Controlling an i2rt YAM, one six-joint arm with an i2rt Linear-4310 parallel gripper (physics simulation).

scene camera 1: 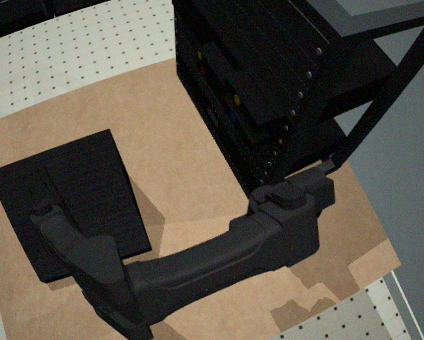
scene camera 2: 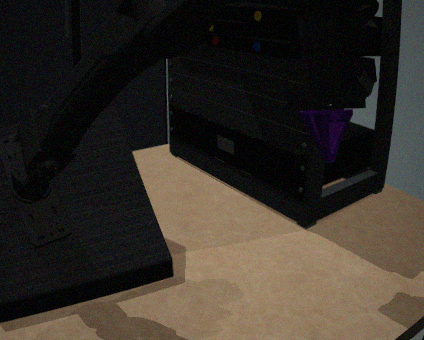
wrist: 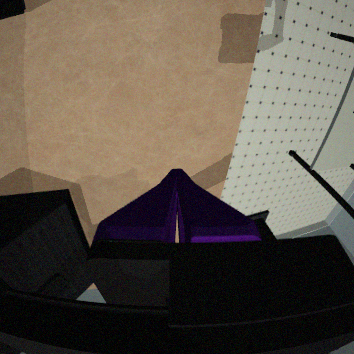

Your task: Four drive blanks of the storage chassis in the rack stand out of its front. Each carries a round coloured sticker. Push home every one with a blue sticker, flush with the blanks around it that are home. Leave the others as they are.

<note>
I see my gripper point(wrist: 176, 176) and a rack point(scene camera 1: 267, 87).
The rack also shows in scene camera 2 point(scene camera 2: 228, 116).
</note>
